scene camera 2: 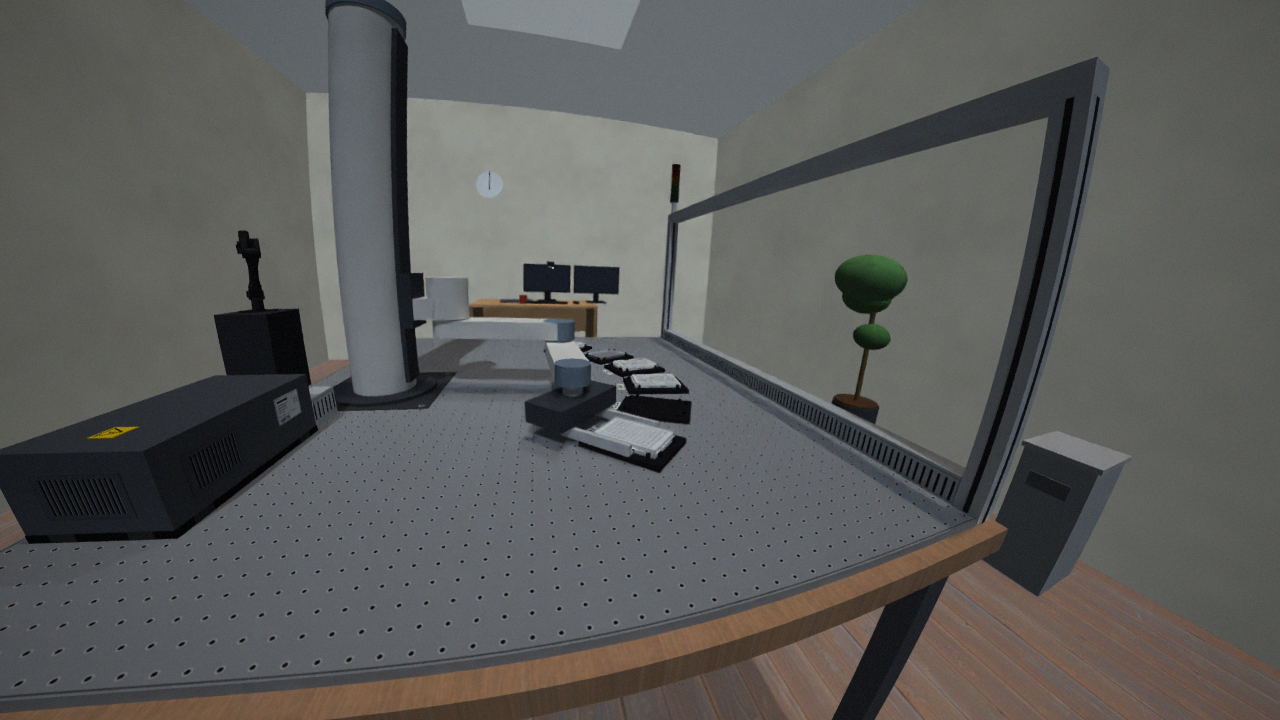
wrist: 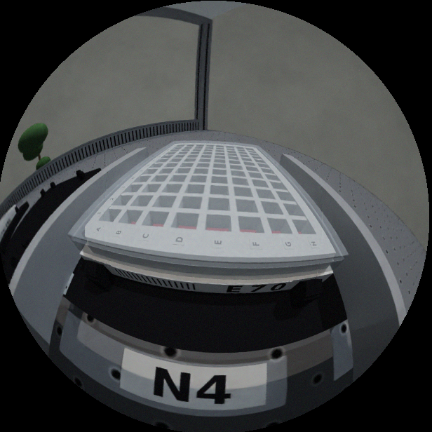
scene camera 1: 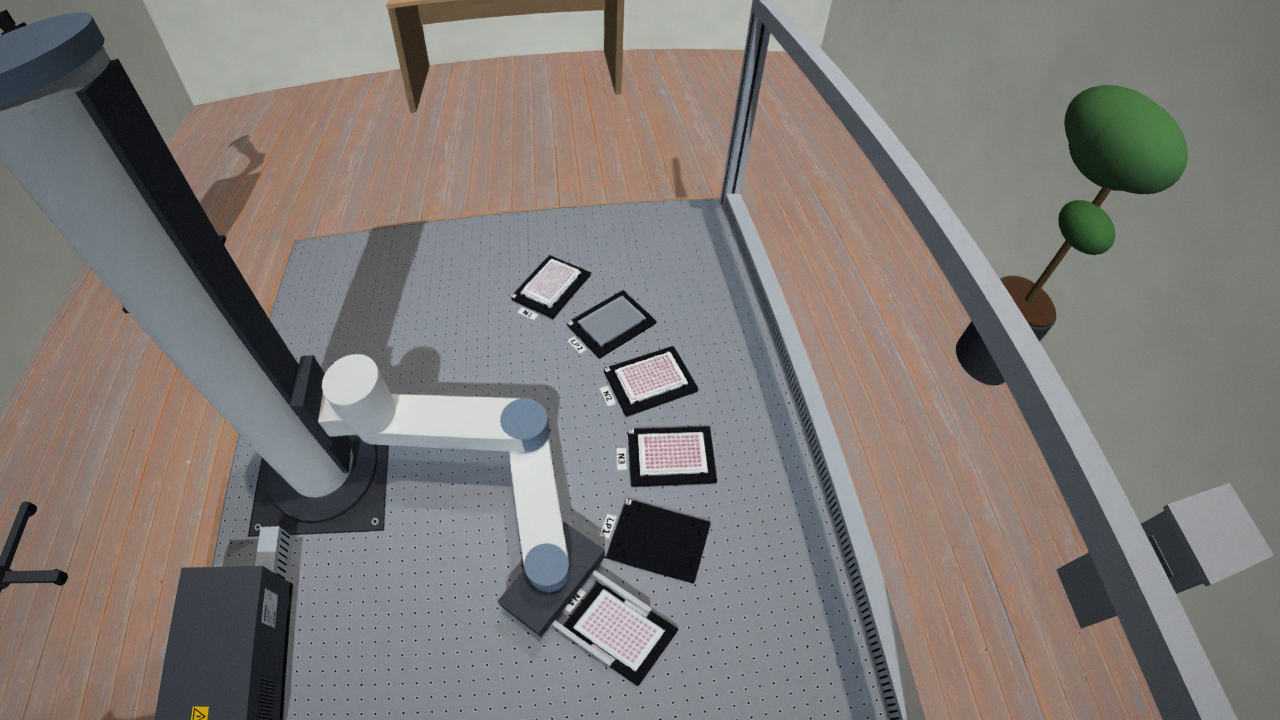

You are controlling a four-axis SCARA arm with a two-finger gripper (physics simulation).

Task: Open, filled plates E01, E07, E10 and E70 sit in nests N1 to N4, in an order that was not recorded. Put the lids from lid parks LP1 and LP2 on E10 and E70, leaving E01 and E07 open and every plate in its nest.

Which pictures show my gripper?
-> Scene camera 2, the wrist view and scene camera 1: all of them.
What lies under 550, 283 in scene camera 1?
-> A plate.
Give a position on a grey lid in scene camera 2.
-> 644, 437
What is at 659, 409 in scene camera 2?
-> A lid park LP1.
